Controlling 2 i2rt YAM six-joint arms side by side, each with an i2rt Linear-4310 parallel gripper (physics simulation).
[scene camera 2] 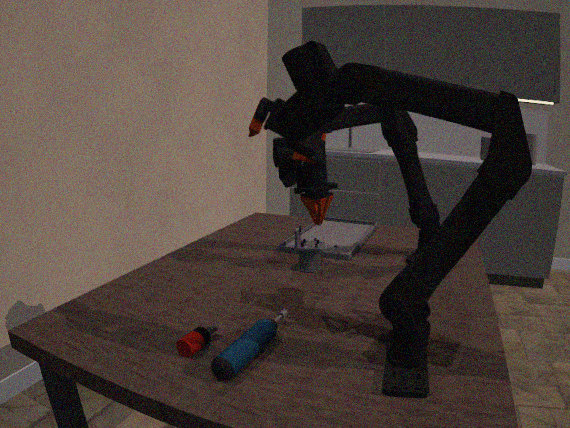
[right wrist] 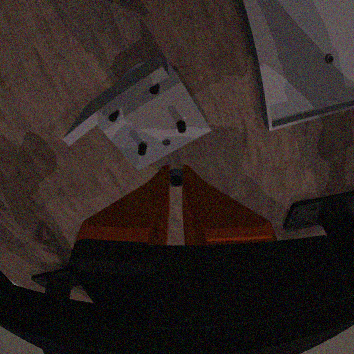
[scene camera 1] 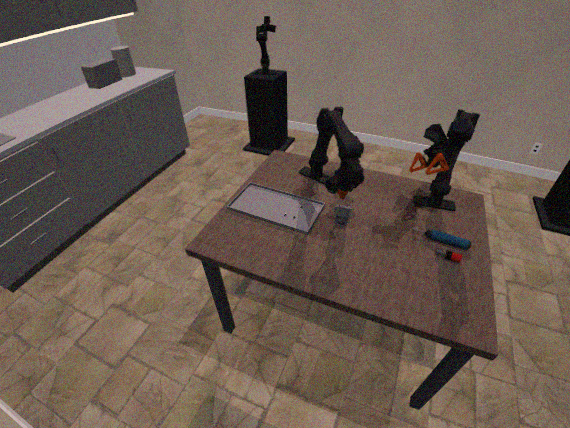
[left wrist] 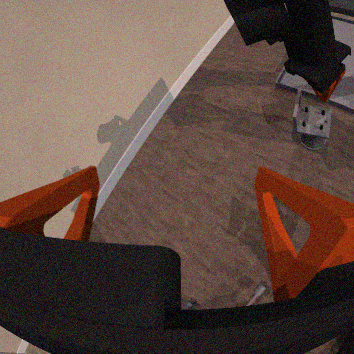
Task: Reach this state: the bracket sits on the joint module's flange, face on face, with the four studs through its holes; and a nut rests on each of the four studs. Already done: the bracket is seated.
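Pixels of known places: left gripper, fingertip midpoint: (scene camera 2: 272,145) (scene camera 1: 417,172) (left wrist: 176,175); right gripper, fingertip midpoint: (scene camera 2: 318,224) (right wrist: 175,173) (scene camera 1: 342,198) (left wrist: 323,98); left arm's base, origin of the base link: (scene camera 2: 405,362) (right wrist: 60,277) (scene camera 1: 433,203); right arm's base, origin of the base link: (right wrist: 329,207) (scene camera 1: 316,176).
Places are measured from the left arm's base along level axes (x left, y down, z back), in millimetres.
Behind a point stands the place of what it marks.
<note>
The grey L-shaped bracket (scene camera 1: 343,209) @(y -101, x -421, z -288 mm) (left wrist: 314,118) @(y -67, x -426, z -252 mm) (right wrist: 148,120) @(y -66, x -425, z -252 mm) lies flat on the joint module (scene camera 2: 310,263) @(y -24, x -398, z -246 mm) (left wrist: 313,143) @(y -22, x -398, z -246 mm), its upright flap to one side. Four dark stud ends show through its plate; I cannot make out a nut on any of them. My right gripper (scene camera 1: 342,194) @(y -119, x -436, z -236 mm) (scene camera 2: 318,223) @(y -119, x -436, z -236 mm) (left wrist: 323,98) @(y -119, x -436, z -236 mm) is shut on a small dark nut (right wrist: 176,177) @(y -122, x -436, z -236 mm), pointing down, just above and beside the bracket's edge. My left gripper (scene camera 1: 429,162) (left wrist: 176,175) @(y -333, x -173, z -283 mm) is wide open and empty, high above the table. Two loose nuts (scene camera 1: 285,215) @(y -8, x -679, z -292 mm) (scene camera 1: 294,217) @(y -8, x -635, z -295 mm) lie in the tray; one nut (right wrist: 329,58) @(y -9, x -621, z -213 mm) shows in the right wrist view.
The shallow grey tray (scene camera 1: 270,223) @(y -2, x -733, z -351 mm) stands beside the module. A blue screwdriver-like tool (scene camera 1: 449,239) @(y -34, x 36, z -279 mm) (scene camera 2: 245,350) @(y -34, x 72, z -254 mm) and a shorter red and black tool (scene camera 1: 454,256) @(y -29, x 48, z -369 mm) (scene camera 2: 194,342) @(y -27, x 65, z -347 mm) lie on the table (scene camera 1: 350,280) @(y 0, x -339, z -571 mm) below the left arm. My right arm reaches over the bracket.
</note>
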